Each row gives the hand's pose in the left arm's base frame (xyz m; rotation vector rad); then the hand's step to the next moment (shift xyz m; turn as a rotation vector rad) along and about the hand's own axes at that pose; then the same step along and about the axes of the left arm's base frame.
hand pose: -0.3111 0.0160 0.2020 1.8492 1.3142 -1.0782
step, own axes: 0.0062 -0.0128 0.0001 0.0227 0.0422 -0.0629
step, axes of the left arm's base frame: -0.0111 0.0067 -0.0059 0.0605 0.0497 0.0111
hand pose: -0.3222 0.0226 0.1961 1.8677 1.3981 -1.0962
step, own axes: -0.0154 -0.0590 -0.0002 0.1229 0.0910 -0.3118
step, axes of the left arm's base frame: -0.0580 0.0103 0.0156 0.1887 0.2871 0.0505
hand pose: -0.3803 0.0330 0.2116 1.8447 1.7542 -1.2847
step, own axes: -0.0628 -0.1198 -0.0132 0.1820 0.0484 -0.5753
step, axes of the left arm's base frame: -0.0949 -0.0052 0.0971 0.2458 0.5266 0.1693
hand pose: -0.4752 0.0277 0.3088 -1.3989 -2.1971 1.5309
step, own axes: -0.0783 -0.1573 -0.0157 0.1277 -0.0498 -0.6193
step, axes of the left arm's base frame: -0.0430 -0.0563 0.1616 0.2410 0.5107 0.2887
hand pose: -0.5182 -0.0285 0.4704 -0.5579 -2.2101 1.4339
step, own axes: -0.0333 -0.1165 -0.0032 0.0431 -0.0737 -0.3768
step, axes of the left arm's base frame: 0.0183 -0.0603 0.1035 0.1710 0.2751 0.2106
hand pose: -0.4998 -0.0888 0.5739 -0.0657 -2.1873 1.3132
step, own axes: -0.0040 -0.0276 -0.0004 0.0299 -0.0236 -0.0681
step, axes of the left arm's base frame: 0.0103 -0.0152 0.0210 0.0151 0.0517 0.0565
